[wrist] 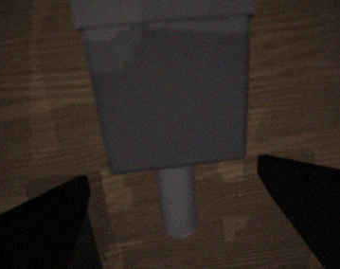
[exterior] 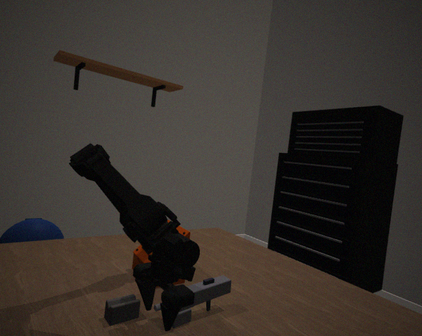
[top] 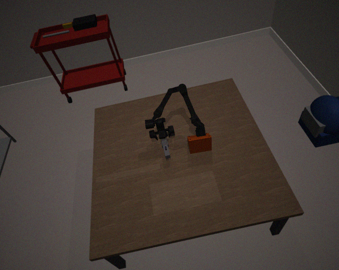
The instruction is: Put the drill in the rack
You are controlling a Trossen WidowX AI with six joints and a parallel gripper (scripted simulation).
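My gripper tip is now 10 mm past the drill, 50 mm to the right of it and 30 mm below it. From my gripper tip the other things lie so: grey housing block (20 mm behind, 110 mm to the left, 30 mm above); small dark key (20 mm behind, 140 mm to the left, 30 mm above); small grey rack (70 mm behind, 60 mm to the right).
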